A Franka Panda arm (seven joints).
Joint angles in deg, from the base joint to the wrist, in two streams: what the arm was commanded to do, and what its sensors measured. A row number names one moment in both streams.
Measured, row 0:
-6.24 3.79 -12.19 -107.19 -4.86 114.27 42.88
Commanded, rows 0 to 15:
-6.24 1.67 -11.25 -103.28 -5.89 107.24 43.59
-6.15 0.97 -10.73 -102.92 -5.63 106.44 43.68
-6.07 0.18 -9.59 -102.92 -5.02 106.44 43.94
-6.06 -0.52 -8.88 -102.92 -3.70 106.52 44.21
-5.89 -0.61 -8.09 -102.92 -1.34 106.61 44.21
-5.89 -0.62 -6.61 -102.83 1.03 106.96 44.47
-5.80 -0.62 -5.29 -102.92 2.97 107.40 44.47
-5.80 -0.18 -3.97 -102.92 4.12 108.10 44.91
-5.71 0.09 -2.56 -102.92 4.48 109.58 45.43
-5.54 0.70 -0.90 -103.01 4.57 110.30 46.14
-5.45 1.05 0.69 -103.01 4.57 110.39 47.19
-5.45 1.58 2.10 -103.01 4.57 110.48 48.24
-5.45 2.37 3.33 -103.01 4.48 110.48 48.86
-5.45 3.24 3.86 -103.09 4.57 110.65 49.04
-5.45 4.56 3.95 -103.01 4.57 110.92 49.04
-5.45 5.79 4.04 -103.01 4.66 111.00 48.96
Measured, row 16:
-4.75 2.53 3.19 -103.33 3.87 109.80 48.86
